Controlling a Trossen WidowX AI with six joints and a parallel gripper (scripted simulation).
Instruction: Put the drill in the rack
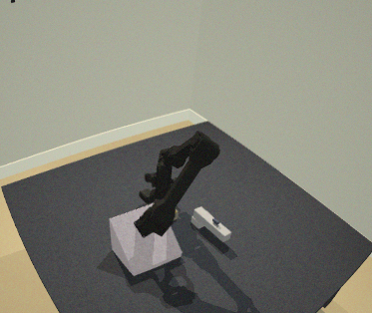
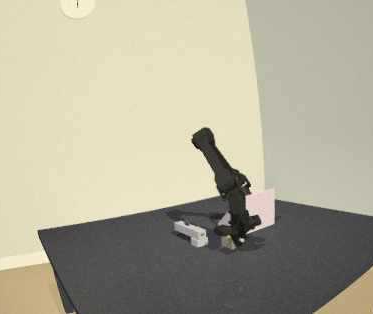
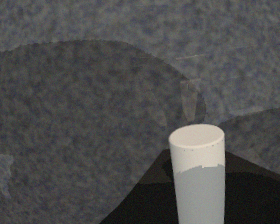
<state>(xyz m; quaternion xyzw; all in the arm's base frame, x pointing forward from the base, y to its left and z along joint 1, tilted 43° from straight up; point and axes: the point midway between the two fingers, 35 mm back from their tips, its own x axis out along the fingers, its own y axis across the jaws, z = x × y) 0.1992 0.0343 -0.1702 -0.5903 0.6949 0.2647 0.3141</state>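
Right now the drill is 40 mm to the right of my gripper tip, 30 mm above it and 10 mm behind it. From my gripper tip the other things lie so: white block 230 mm to the right, 50 mm ahead, 30 mm above; then rack 50 mm to the right, 10 mm behind, 10 mm above; then key 250 mm to the right, 40 mm ahead, 40 mm above.
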